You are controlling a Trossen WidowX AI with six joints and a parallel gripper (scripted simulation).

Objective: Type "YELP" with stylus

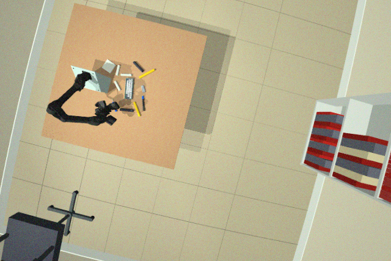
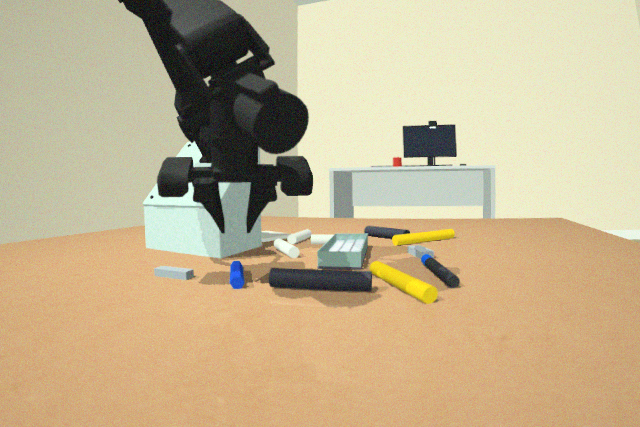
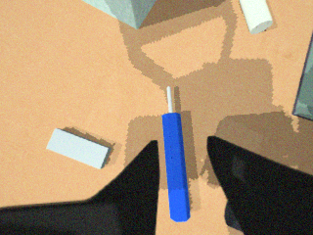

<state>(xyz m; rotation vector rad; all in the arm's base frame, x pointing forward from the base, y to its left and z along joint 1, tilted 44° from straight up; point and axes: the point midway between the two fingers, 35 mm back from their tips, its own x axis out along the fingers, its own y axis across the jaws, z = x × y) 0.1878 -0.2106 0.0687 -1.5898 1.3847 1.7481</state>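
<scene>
The blue stylus is 1 cm behind my gripper tip, 1 cm to the left of it and 5 cm below it. The rest, counted from my gripper tip: grey block 8 cm behind, 5 cm to the right, 6 cm below; then blue-banded marker 25 cm ahead, 11 cm to the left, 5 cm below; then yellow rod 21 cm ahead, 36 cm to the left, 5 cm below.
</scene>
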